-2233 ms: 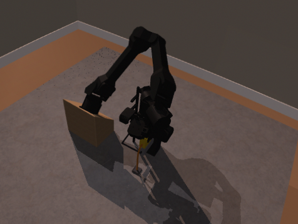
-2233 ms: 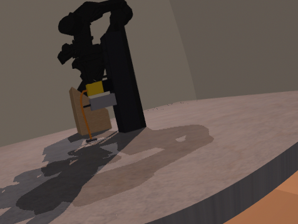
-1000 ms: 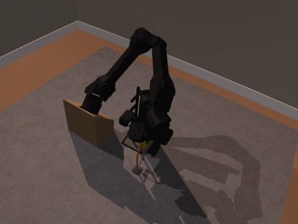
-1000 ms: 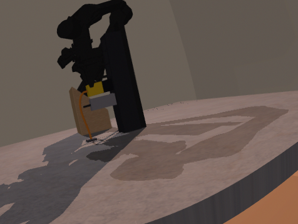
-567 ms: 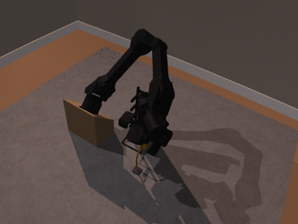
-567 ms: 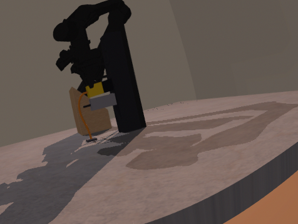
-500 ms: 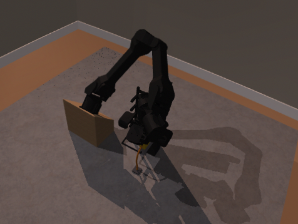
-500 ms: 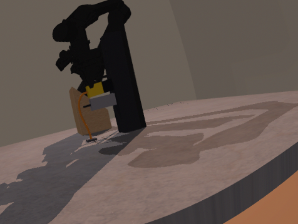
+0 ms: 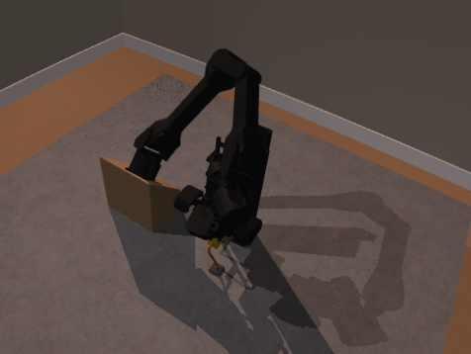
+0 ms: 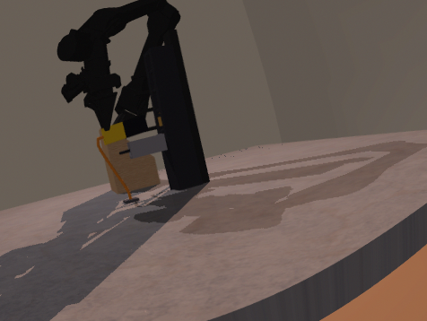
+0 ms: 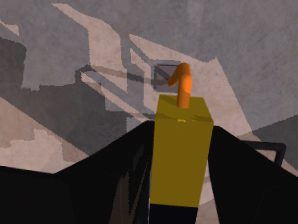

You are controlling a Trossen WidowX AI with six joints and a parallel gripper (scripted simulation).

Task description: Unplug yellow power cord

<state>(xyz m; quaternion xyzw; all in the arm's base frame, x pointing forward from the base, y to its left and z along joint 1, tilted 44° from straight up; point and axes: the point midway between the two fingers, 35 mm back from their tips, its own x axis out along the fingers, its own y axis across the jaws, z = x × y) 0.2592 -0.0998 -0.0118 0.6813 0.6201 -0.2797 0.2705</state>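
Now: the yellow plug 3 cm to the left of my gripper tip. Round my gripper tip: dark anchor: 15 cm below, 2 cm to the left; then black power strip: 15 cm to the left, 1 cm ahead.
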